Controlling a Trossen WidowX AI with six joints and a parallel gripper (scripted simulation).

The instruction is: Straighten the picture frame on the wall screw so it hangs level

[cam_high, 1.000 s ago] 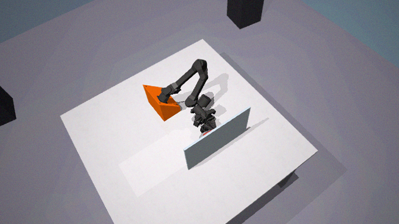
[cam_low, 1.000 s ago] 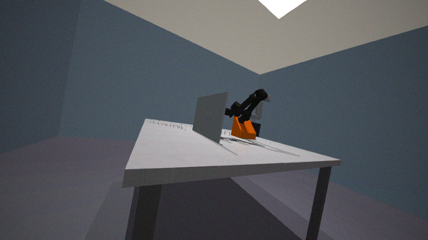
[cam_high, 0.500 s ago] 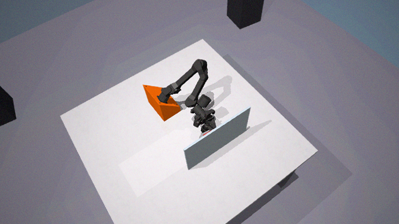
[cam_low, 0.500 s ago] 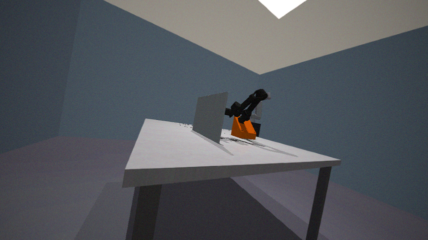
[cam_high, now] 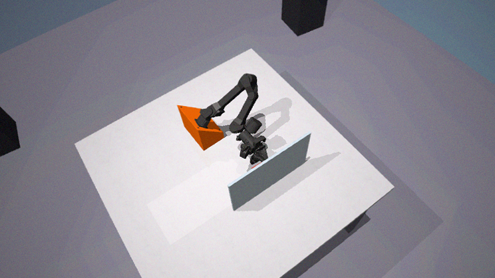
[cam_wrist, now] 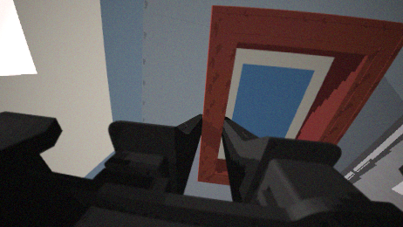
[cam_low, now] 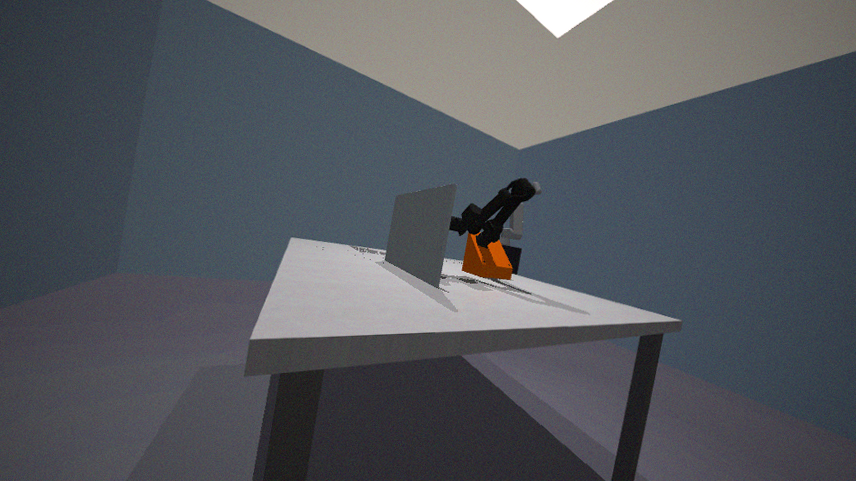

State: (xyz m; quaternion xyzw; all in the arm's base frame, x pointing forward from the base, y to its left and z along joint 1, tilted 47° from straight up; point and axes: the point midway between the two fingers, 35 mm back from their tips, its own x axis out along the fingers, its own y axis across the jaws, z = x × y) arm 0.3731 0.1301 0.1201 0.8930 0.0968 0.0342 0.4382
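My gripper tip is now 5 cm above the picture frame, 1 cm to the left of it and 1 cm short of it. The rest, counted from my gripper tip: wall panel: 6 cm below, 2 cm ahead.
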